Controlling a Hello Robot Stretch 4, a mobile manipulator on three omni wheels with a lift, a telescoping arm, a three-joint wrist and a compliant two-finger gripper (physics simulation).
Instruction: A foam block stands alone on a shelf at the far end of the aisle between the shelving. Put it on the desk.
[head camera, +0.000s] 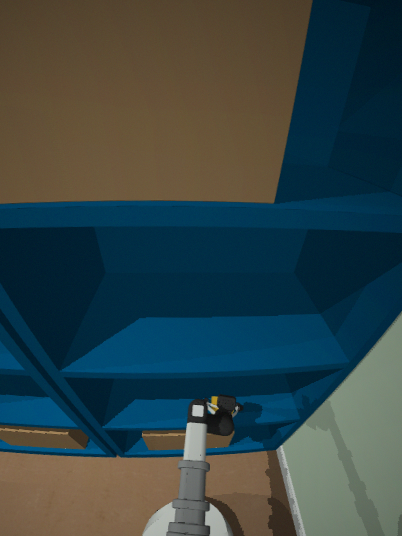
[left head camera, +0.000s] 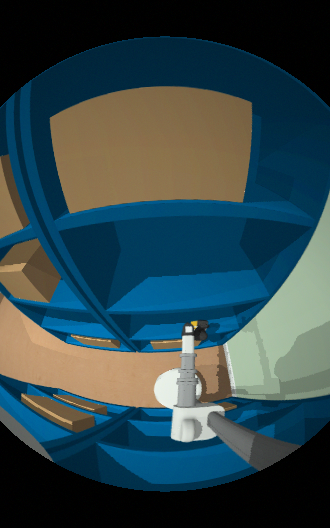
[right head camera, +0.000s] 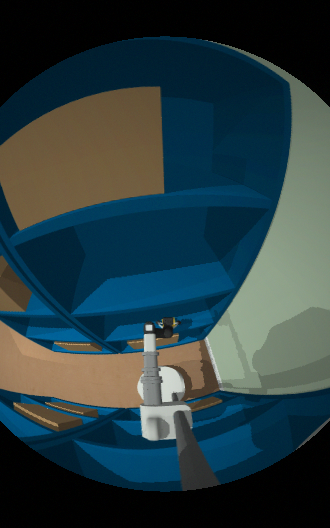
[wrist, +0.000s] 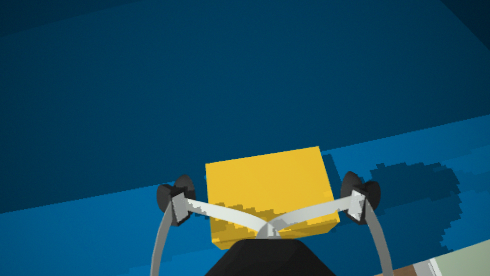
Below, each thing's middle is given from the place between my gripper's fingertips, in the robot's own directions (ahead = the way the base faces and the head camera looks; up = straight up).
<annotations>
My hand is 2 cm past the yellow foam block (wrist: 266, 186) and 2 cm below it.
</annotations>
